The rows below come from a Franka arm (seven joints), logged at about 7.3 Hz.
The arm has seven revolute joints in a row. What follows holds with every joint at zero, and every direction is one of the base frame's. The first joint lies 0.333 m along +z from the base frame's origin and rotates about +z. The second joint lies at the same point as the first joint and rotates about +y. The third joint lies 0.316 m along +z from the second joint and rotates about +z. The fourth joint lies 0.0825 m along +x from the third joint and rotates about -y. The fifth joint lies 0.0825 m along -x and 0.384 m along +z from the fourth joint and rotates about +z. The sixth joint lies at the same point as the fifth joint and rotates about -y. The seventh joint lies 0.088 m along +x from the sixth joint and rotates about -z. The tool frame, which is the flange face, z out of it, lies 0.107 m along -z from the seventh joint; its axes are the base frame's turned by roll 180, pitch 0 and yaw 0 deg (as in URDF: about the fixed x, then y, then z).
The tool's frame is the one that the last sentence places.
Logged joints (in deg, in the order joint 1, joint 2, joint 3, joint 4, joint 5, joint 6, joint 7), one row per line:
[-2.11 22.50 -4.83 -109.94 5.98 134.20 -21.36]
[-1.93 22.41 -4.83 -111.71 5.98 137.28 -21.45]
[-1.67 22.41 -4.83 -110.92 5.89 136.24 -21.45]
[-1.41 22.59 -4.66 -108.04 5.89 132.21 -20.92]
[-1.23 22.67 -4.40 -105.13 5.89 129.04 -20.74]
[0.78 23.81 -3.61 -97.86 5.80 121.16 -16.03]
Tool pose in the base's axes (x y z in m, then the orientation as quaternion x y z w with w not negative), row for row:
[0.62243 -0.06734 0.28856 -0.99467 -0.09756 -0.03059 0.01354]
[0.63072 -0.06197 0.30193 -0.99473 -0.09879 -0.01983 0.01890]
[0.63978 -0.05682 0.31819 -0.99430 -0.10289 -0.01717 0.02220]
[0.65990 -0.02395 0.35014 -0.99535 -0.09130 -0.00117 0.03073]
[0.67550 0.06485 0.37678 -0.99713 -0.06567 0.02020 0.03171]
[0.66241 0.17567 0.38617 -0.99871 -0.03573 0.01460 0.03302]
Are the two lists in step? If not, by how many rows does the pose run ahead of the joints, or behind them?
The pose runs 2 rows ahead of the joints: the pose in row i belongs to the joints in row i + 2.
